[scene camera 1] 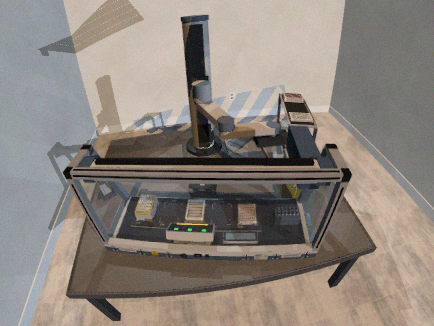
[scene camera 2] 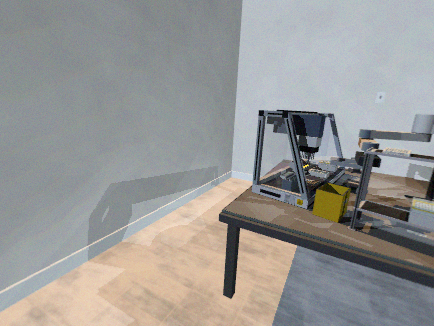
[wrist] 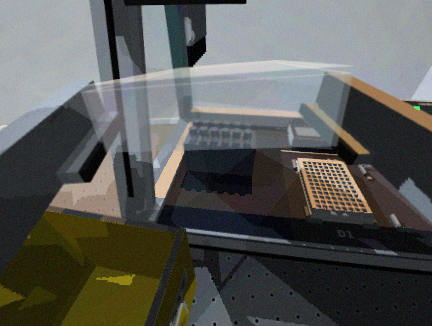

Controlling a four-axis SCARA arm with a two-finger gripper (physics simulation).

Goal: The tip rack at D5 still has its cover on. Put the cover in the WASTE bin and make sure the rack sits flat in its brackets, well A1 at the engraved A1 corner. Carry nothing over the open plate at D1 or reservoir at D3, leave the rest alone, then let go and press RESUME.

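Places are measured from the arm's base along level axes (x down, y ahead, z right), in millimetres.
Where they show: gripper, between the fingertips: [scene camera 2: 330, 160] [wrist: 213, 95]; arm's base, origin of its link: [scene camera 1: 203, 145].
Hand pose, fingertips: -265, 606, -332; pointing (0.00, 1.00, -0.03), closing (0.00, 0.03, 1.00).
Each offset is from my fingertips to the centre of the thing, as dx, dy, dz.
My gripper [wrist: 213, 95] is shut on the clear cover @[+6, +28, +7] [wrist: 225, 102], which spans the space between the fingers and looks skewed in the grip. The yellow WASTE bin @[+184, -39, -117] [wrist: 100, 250] [scene camera 2: 330, 202] [scene camera 1: 291, 190] is open-topped and stands outside the enclosure, at the lower left of the wrist view. The tip rack [scene camera 1: 145, 207] stands at the left of the deck in scene camera 1; its seating and A1 corner are too small to tell. The open plate [wrist: 335, 187] [scene camera 1: 246, 214] sits at D1, and the reservoir @[+191, +63, +437] [scene camera 1: 195, 210] is left of it. No RESUME label is readable.
A dark tube rack [wrist: 217, 165] [scene camera 1: 287, 215] shows through the cover, beside the plate. The framed enclosure [scene camera 1: 210, 175] surrounds the deck. A box with green lights [scene camera 1: 190, 232] is at its front. A shelf stand [scene camera 2: 355, 215] is beside the bin.
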